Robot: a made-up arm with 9 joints. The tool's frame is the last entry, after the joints.
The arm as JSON. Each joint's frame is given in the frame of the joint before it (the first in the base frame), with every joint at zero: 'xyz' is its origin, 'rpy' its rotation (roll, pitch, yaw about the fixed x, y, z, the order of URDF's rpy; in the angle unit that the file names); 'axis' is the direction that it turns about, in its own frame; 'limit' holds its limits. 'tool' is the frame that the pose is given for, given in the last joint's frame.
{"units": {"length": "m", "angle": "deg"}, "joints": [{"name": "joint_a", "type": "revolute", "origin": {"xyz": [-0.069, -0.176, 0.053], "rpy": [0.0, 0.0, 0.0]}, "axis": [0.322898, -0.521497, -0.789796], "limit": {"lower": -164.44, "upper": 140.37}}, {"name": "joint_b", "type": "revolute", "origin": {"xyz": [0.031, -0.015, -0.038], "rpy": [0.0, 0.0, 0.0]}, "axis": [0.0, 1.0, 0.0], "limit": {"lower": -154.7, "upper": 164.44}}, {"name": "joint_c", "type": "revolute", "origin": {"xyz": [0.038, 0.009, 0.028], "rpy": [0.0, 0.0, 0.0]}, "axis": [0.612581, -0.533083, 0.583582], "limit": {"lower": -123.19, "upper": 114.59}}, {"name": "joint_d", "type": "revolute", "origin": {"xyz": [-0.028, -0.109, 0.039], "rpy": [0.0, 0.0, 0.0]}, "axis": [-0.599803, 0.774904, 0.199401], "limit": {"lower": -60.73, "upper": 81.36}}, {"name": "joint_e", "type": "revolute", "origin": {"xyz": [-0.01, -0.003, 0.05], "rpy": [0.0, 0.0, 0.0]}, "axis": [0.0, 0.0, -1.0], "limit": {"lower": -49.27, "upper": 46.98}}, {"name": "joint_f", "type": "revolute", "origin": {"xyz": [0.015, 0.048, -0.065], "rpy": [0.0, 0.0, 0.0]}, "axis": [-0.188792, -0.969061, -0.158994], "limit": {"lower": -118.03, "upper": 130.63}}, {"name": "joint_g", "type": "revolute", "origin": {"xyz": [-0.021, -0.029, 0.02], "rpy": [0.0, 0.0, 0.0]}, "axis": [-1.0, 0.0, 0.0], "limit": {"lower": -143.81, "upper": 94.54}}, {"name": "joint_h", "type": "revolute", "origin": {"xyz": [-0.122, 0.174, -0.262], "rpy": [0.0, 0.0, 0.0]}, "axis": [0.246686, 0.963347, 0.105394], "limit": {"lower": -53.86, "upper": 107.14}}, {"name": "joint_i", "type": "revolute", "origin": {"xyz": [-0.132, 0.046, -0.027], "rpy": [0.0, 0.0, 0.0]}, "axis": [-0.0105, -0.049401, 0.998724], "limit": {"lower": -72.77, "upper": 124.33}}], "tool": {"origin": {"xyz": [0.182, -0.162, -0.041], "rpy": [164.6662, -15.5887, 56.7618]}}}
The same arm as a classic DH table. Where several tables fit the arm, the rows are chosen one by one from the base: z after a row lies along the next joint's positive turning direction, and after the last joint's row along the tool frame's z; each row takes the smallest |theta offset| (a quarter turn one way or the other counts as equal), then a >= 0, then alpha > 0; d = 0 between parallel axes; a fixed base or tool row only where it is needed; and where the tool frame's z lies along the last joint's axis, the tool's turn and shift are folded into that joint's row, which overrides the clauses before.
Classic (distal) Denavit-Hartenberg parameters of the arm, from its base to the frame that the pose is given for. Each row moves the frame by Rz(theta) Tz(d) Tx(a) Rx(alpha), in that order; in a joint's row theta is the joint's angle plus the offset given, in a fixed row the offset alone. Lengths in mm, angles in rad.
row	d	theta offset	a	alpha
base (fixed)	198.9	0.5544	-151.3	2.4813
joint_a	239.7	0.6649	14.3	2.1194
joint_b	52.2	1.1977	5.9	2.1330
joint_c	98.2	0.8428	-97.8	-2.2972
joint_d	-27.6	-0.2131	-9.7	-1.7715
joint_e	23.8	0.8511	5.5	-1.4111
joint_f	-24.8	1.5398	24.4	-1.3809
joint_g	174.9	0.0536	-279.4	-1.8201
joint_h	159.5	1.5459	-139.2	1.5157
joint_i	383.2	-1.2475	176.6	-2.7793
tool (fixed)	477.5	-2.4608	0.0	0.0000
Joint limits (rad, base to tool): -2.8700..2.4499 -2.7000..2.8700 -2.1501..2.0000 -1.0599..1.4200 -0.8599..0.8200 -2.0600..2.2799 -2.5100..1.6500 -0.9400..1.8699 -1.2701..2.1700

